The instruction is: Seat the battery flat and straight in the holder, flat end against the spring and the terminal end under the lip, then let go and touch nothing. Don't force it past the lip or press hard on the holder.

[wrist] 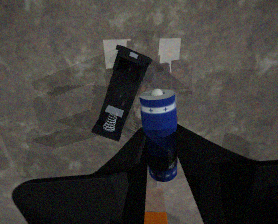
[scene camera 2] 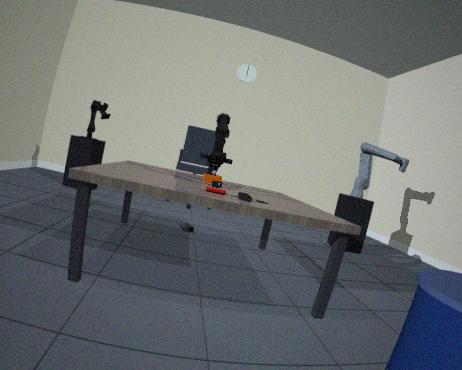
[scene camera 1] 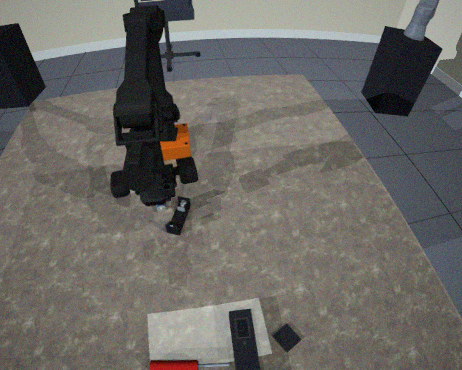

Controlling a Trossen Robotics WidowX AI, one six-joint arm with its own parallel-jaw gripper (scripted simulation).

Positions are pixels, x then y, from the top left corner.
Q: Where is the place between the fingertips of my gripper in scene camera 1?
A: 160, 199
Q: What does my gripper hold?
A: A blue battery.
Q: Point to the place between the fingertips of my gripper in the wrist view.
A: At 158, 130
